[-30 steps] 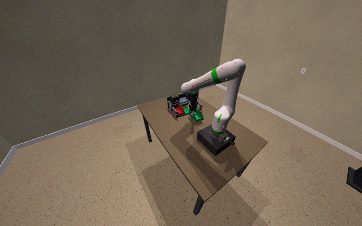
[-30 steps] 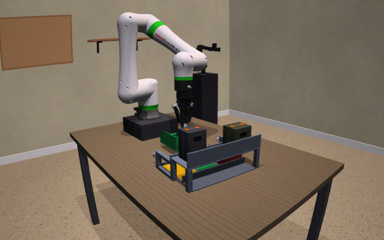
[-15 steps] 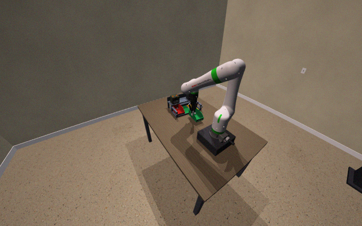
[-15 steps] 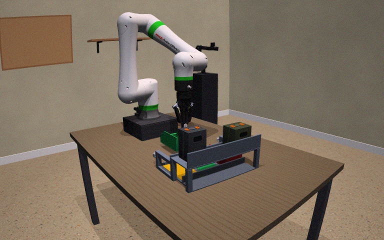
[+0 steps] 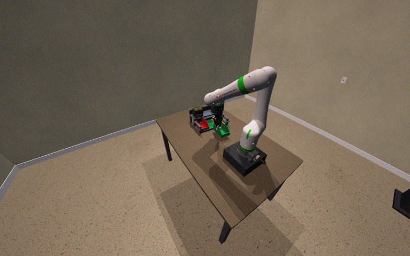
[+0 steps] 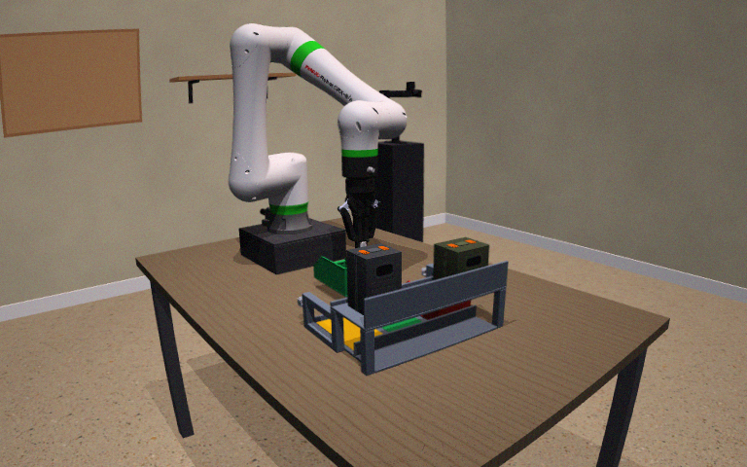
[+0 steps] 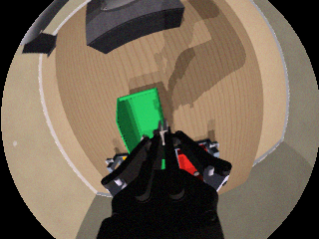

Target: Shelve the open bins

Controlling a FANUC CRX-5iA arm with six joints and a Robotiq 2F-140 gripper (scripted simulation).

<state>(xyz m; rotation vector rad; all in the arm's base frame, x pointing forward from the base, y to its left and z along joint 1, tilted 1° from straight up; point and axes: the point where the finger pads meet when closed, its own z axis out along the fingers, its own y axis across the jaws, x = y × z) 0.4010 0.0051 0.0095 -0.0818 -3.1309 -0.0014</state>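
The green bin is 10 mm behind my hand, 50 mm to the right of it and 40 mm below it. From my hand the other things lie so: olive box 320 mm ahead, 50 mm to the left, 40 mm above; black box 300 mm ahead, 180 mm to the right, 50 mm above; red bin 220 mm ahead, 60 mm to the left, 70 mm below.
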